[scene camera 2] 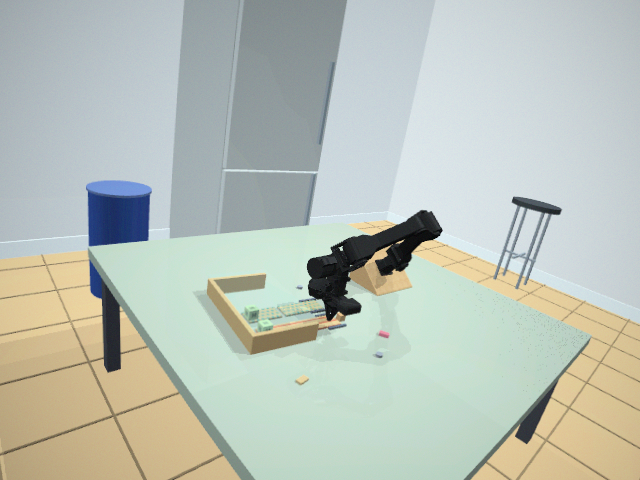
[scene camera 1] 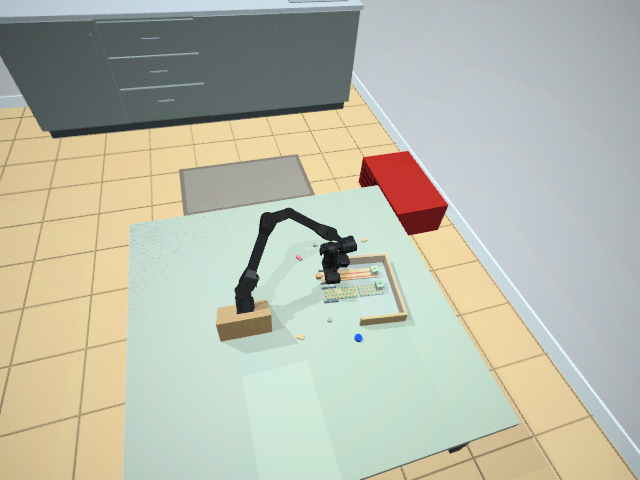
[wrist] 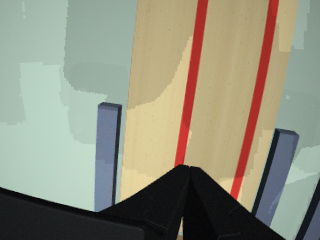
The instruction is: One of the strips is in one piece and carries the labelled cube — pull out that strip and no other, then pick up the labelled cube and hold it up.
In view: the gripper (scene camera 2: pixel 328 320).
The gripper is seen too in the wrist view (wrist: pixel 187 176).
